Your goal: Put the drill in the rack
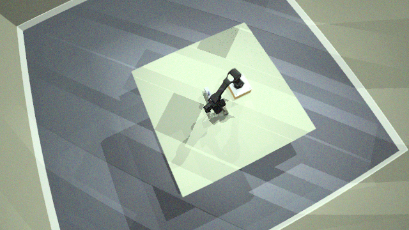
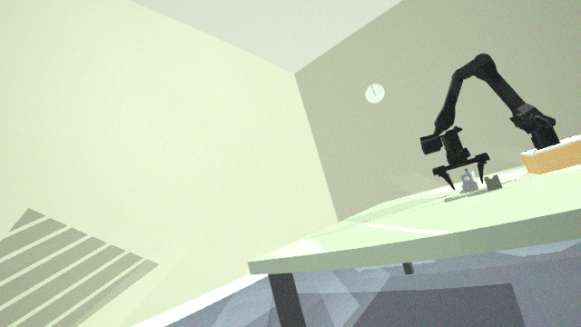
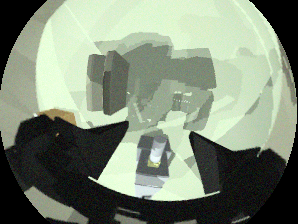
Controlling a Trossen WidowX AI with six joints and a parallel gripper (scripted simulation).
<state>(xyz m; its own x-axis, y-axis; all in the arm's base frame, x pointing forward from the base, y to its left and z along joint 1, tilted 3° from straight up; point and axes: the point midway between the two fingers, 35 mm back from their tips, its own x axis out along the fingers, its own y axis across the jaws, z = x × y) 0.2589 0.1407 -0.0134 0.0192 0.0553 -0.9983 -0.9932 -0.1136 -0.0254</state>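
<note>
Right now the drill is 60 mm to the right of my gripper tip and 30 mm above it. From my gripper tip the other things lie so: blue key 10 mm ahead, 140 mm to the right, 30 mm above; then grey rack 80 mm behind, 40 mm to the left; then drill fixture 10 mm ahead, 110 mm to the right, 20 mm above.
</note>
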